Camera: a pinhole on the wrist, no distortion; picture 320 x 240 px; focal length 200.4 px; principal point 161.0 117.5 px. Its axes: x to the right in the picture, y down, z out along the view. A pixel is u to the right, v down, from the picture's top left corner.
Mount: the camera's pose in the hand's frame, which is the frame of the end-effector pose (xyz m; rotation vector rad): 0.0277 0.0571 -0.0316 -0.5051 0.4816 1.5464
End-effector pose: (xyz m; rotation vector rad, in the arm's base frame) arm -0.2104 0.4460 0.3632 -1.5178 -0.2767 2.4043
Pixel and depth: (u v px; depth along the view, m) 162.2 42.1 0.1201
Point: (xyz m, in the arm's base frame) -0.3155 0.3468 0.2917
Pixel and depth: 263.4 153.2 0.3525
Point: -0.3796 0.0447 0.3414
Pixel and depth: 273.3 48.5 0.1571
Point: -0.3112 0.2618 0.2491
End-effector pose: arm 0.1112 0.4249 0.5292 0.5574 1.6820 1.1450
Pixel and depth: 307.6 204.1 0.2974
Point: 0.1711 0.5514 0.9321
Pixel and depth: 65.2 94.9 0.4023
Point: 0.4298 0.7152 0.5923
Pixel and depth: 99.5 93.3 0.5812
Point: 0.5276 0.8421 0.6769
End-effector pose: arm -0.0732 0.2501 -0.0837 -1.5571 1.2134 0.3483
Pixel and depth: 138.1 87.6 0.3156
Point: -0.1329 0.4463 -0.3460
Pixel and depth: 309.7 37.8 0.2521
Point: -0.2965 0.2803 -0.3941
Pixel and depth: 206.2 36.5 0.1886
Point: -0.1648 0.3028 -0.3067
